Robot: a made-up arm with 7 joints.
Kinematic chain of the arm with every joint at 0, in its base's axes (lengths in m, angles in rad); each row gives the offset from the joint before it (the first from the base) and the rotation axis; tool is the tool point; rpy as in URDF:
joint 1: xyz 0 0 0.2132 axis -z
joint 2: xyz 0 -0.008 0.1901 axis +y
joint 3: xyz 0 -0.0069 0.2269 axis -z
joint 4: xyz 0 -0.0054 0.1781 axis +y
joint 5: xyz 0 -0.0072 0.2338 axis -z
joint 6: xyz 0 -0.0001 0.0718 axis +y
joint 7: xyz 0 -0.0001 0.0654 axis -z
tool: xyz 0 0 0 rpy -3.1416 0 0
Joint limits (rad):
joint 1: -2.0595..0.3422
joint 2: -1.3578..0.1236
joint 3: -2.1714..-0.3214
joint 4: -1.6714..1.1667
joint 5: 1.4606..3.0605
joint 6: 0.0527..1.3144
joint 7: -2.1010..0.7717
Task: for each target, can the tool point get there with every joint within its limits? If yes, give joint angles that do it. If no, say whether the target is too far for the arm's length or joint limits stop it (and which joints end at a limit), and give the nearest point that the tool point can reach.
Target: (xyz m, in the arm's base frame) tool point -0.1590 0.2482 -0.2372
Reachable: no: joint limits stop it (at a limit: joint 1, joint 2, joint 3, joint 4, joint 5) | nearest point -0.4177 -0.0010 0.1508 | short by 0.529 m
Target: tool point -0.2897 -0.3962 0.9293
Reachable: yes | joints -0.4936 -0.8723 -1.9967 -0.5741 2.8326 0.7714 -0.6835
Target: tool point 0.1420 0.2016 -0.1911
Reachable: no: joint limits stop it (at a limit: joint 1, joint 2, joint 3, joint 4, joint 5) | nearest point 0.2955 -0.2663 0.1671 | short by 0.609 m
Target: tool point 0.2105 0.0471 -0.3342
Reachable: no: joint limits stop it (at a limit: joint 1, joint 2, joint 3, joint 4, joint 5) | nearest point 0.3066 -0.2777 0.1532 | short by 0.594 m
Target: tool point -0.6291 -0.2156 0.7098
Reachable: yes | joints -0.1367 -1.2251 -1.5394 -0.2950 1.8204 1.1633 -1.0923
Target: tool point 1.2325 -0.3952 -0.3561
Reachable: no: too far | nearest point 0.4862 -0.3572 0.2541 | short by 0.965 m
